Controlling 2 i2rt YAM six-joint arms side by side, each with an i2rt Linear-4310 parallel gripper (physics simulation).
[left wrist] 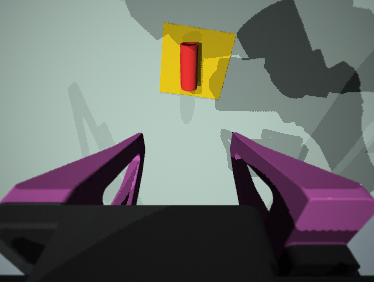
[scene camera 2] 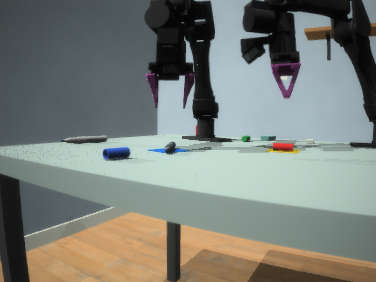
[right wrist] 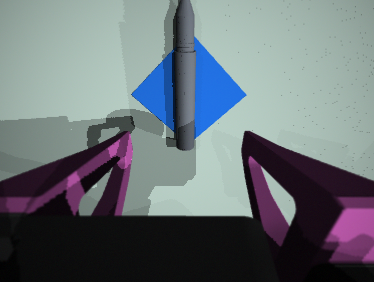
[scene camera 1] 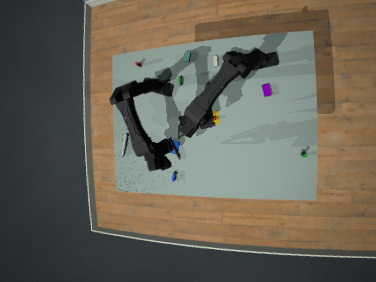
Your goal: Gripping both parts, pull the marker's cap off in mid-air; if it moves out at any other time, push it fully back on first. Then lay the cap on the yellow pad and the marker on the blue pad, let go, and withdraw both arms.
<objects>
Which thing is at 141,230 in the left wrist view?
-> The left gripper.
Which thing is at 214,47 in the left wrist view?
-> A yellow pad.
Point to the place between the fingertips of the right gripper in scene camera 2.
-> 170,108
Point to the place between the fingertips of the left gripper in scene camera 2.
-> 286,97
</objects>
